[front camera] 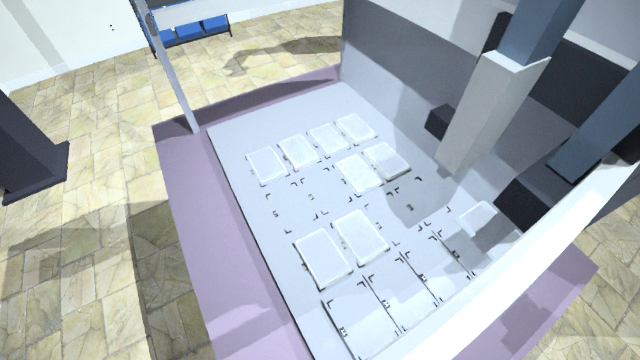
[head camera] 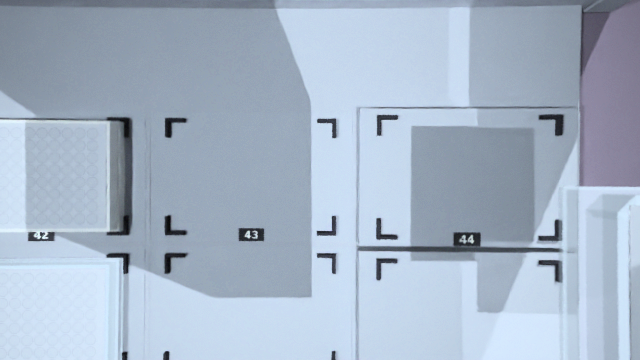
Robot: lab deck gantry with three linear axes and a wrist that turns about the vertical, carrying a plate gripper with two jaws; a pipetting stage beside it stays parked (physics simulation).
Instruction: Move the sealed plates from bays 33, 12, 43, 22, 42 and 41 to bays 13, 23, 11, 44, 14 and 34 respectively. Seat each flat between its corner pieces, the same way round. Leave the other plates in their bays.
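Pixels of known places: gripper, between the fingertips: point(front camera: 493, 233); robot's base, origin of its link: point(front camera: 244, 157).
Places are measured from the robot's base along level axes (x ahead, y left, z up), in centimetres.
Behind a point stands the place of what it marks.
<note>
My gripper point(front camera: 489, 231) @[x 58.1, y 31.9, z 16.0 cm] is shut on a sealed plate point(front camera: 477, 218) @[x 54.1, y 31.1, z 16.7 cm] point(head camera: 600, 270) @[x 51.9, y 34.2, z 16.2 cm] and holds it raised and level at the right, near bay 44 point(head camera: 470, 185) @[x 56.3, y 35.9, z 1.5 cm]; the jaws are hidden in the front view and outside the head view. Bays 43 point(head camera: 250, 175) @[x 39.6, y 36.7, z 0.0 cm], 44, 34 point(front camera: 440, 267) @[x 56.3, y 26.3, z 1.5 cm] and 14 point(front camera: 364, 317) @[x 55.7, y 5.1, z 1.4 cm] hold no plate. Plates sit in bays 42 point(front camera: 386, 160) @[x 24.0, y 36.1, z 1.4 cm] point(head camera: 60, 175) @[x 25.9, y 36.7, z 1.4 cm], 41 point(front camera: 355, 128) @[x 7.7, y 36.2, z 1.4 cm], 11 point(front camera: 267, 165) @[x 7.8, y 4.6, z 1.4 cm], 13 point(front camera: 324, 257) @[x 40.2, y 4.7, z 1.4 cm] and 23 point(front camera: 360, 237) @[x 40.3, y 14.8, z 1.4 cm]. Bays 12, 22 and 33 hold no plate.
Other plates sit in bays 21 point(front camera: 298, 151) @[x 7.5, y 15.1, z 1.5 cm], 31 point(front camera: 328, 139) @[x 7.6, y 25.7, z 1.4 cm] and 32 point(front camera: 358, 173) @[x 23.8, y 25.9, z 1.4 cm] point(head camera: 55, 310) @[x 25.6, y 26.8, z 1.4 cm]. The parked grey pipetting stage point(front camera: 485, 105) stands over the back of the deck. A white beam point(front camera: 540, 260) @[x 62.9, y 12.3, z 40.0 cm] crosses the right front. Thin lines border the fourth-column bays.
</note>
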